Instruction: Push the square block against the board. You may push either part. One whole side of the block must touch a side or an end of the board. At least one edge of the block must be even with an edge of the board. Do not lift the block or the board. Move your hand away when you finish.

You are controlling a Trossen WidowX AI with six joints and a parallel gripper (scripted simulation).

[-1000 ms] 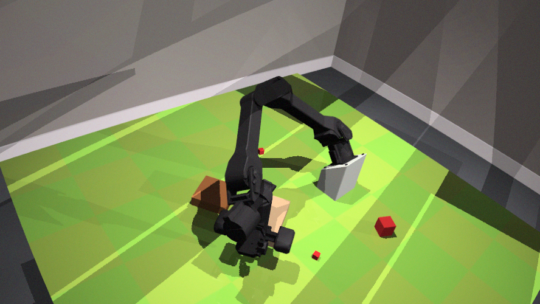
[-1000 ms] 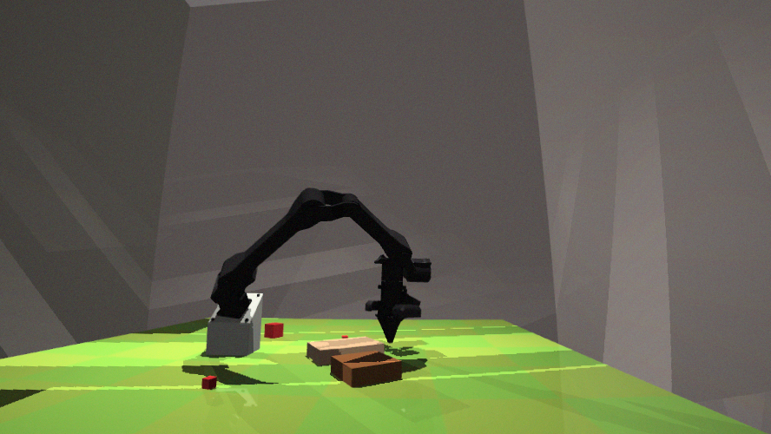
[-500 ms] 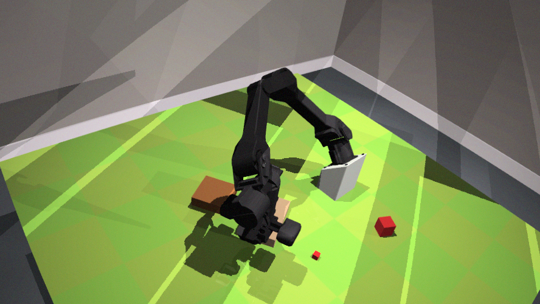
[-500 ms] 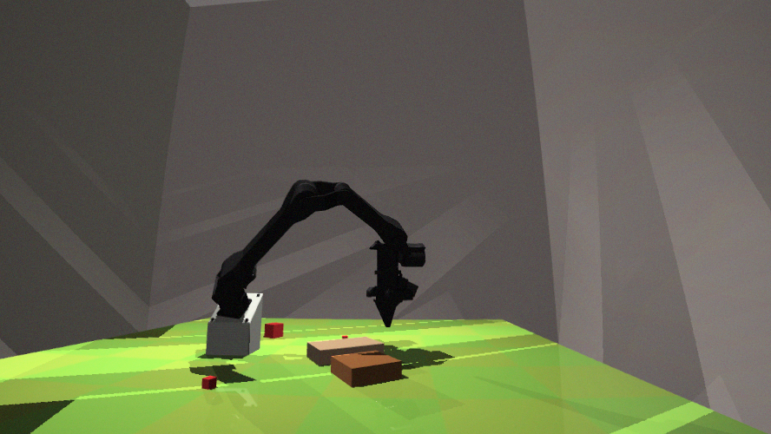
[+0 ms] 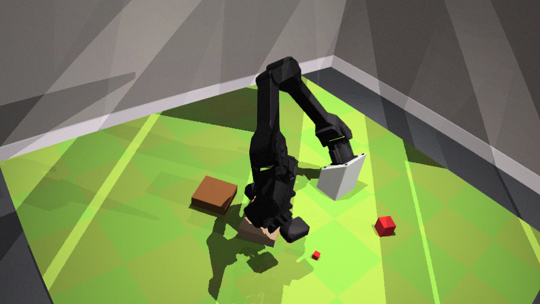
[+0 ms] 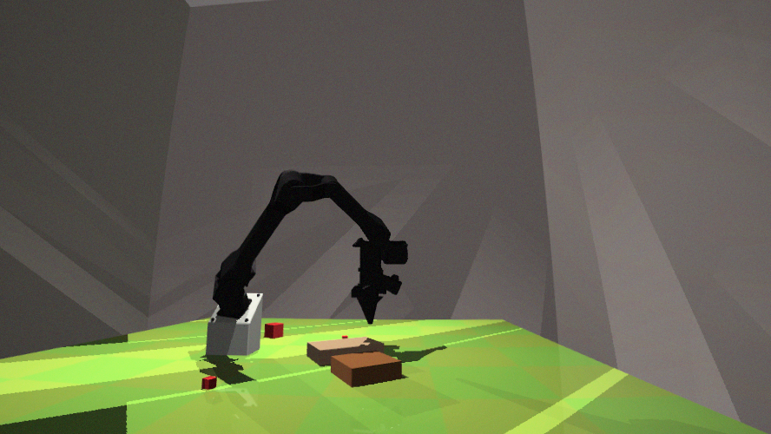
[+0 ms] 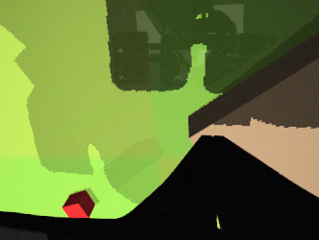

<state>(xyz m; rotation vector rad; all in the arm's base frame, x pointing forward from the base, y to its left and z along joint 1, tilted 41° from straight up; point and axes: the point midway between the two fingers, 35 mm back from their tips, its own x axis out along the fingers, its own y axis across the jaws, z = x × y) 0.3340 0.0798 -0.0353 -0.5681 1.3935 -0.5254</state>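
The tan board is 5 cm behind my gripper tip, 8 cm to the right of it and 5 cm below it. The rest, counted from my gripper tip: larger red cube: 33 cm behind, 13 cm to the left, 4 cm below; square block: 3 cm ahead, 22 cm to the right, 5 cm below.
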